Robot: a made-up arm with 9 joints. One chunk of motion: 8 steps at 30 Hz.
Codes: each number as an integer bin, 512 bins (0 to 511) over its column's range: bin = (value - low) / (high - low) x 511, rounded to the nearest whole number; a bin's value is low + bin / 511 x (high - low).
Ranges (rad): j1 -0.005..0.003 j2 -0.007..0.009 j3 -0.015..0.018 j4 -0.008..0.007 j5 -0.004..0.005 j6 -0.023..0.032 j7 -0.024..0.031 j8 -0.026..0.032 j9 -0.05..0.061
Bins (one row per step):
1: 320 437 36 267 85 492 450 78 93
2: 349 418 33 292 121 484 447 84 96
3: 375 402 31 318 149 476 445 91 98
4: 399 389 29 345 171 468 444 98 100
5: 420 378 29 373 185 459 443 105 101
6: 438 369 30 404 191 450 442 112 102
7: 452 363 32 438 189 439 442 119 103
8: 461 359 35 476 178 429 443 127 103
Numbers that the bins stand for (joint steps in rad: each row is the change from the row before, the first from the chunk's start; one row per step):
1: 0.00001 0.00668 -0.01268 -0.00016 -0.00250 0.02995 0.02443 -0.01715 -0.02980
2: 0.00046 0.00609 -0.01287 0.00057 -0.00187 0.02909 0.02411 -0.01647 -0.02915
3: 0.00087 0.00559 -0.01300 0.00133 -0.00138 0.02823 0.02390 -0.01567 -0.02871
4: 0.00125 0.00518 -0.01313 0.00213 -0.00099 0.02737 0.02379 -0.01488 -0.02828
5: 0.00158 0.00484 -0.01313 0.00295 -0.00074 0.02640 0.02368 -0.01408 -0.02806
6: 0.00186 0.00455 -0.01306 0.00386 -0.00064 0.02543 0.02357 -0.01329 -0.02784
7: 0.00208 0.00437 -0.01293 0.00486 -0.00067 0.02425 0.02357 -0.01249 -0.02763
8: 0.00222 0.00424 -0.01274 0.00597 -0.00086 0.02317 0.02368 -0.01159 -0.02763

